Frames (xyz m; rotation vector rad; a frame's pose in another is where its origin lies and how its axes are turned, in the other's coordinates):
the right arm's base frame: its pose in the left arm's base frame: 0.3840 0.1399 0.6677 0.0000 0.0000 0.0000
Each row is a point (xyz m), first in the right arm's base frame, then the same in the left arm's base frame.
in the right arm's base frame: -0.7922 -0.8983 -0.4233
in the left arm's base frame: -0.4082 -0.7584 0.2444
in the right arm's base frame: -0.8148 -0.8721 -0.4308
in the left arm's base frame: -0.4308 -0.7322 0.2369
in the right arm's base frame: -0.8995 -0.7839 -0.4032
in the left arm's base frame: -0.5155 -0.6440 0.2645
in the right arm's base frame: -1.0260 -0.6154 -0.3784
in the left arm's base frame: -0.6420 -0.4755 0.2893
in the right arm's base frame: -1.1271 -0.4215 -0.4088
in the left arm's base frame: -0.7431 -0.2816 0.2589
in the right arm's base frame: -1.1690 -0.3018 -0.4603
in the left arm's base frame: -0.7850 -0.1619 0.2074
